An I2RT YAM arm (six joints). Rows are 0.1 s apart.
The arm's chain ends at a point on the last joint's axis. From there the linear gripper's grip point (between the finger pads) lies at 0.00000 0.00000 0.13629 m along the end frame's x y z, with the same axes.
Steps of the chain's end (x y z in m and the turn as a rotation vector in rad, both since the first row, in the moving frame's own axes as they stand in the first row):
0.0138 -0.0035 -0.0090 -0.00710 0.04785 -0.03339
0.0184 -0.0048 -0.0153 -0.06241 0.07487 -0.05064
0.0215 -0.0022 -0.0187 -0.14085 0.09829 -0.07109
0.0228 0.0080 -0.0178 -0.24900 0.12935 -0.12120
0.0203 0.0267 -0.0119 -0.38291 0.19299 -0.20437
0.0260 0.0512 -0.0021 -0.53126 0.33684 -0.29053
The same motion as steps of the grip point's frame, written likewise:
0.0203 -0.0026 -0.0092 -0.00710 0.04785 -0.03339
0.0288 0.0034 -0.0159 -0.06241 0.07487 -0.05064
0.0355 0.0164 -0.0207 -0.14085 0.09829 -0.07109
0.0422 0.0404 -0.0231 -0.24900 0.12935 -0.12120
0.0509 0.0743 -0.0242 -0.38291 0.19299 -0.20437
0.0784 0.1115 -0.0280 -0.53126 0.33684 -0.29053

